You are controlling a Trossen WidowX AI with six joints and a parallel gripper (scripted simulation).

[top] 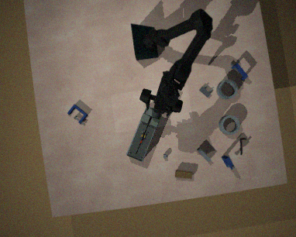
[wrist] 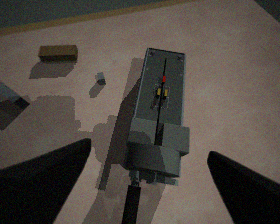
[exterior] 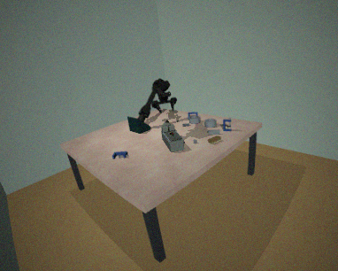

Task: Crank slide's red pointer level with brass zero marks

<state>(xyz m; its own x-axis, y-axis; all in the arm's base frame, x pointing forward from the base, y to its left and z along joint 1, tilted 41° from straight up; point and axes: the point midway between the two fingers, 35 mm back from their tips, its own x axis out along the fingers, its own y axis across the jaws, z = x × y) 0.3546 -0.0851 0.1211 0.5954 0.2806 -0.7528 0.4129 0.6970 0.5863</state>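
Now: the dark handle 4 cm behind my gripper tip, 3 cm to the left of it and 9 cm below it. From my gripper tip the other things lie so: small grey cube: 23 cm ahead, 2 cm to the left, 19 cm below; then red pointer: 13 cm ahead, 9 cm to the right, 12 cm below; then grey bar: 24 cm ahead, 23 cm to the left, 19 cm below.
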